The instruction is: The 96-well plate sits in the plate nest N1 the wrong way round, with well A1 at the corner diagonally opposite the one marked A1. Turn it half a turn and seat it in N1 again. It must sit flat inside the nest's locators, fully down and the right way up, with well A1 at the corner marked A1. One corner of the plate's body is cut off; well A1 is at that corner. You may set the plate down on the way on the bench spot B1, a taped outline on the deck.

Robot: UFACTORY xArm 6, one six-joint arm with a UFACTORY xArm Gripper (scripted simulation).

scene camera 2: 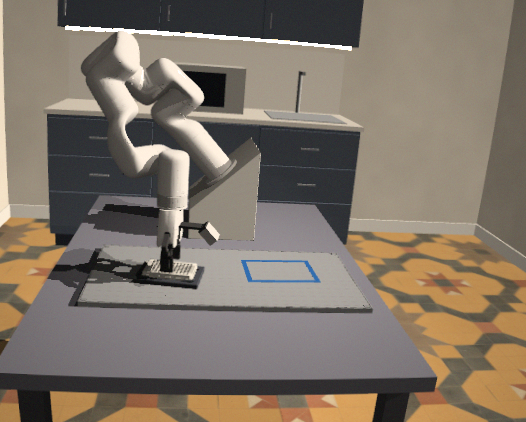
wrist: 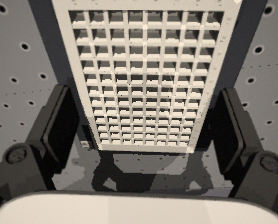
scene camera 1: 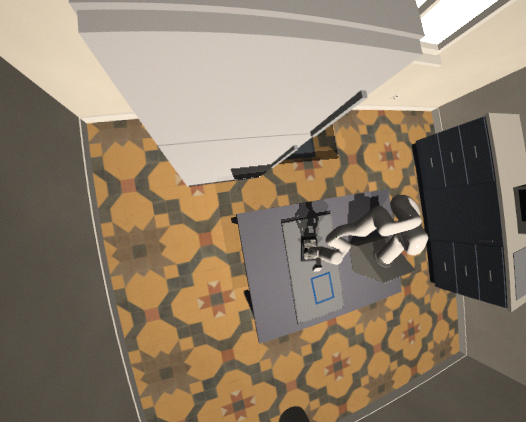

Labels:
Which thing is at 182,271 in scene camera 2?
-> A white 96-well plate.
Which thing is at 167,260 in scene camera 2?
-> My gripper.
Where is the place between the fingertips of my gripper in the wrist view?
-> At 143,103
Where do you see a white 96-well plate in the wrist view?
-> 129,106

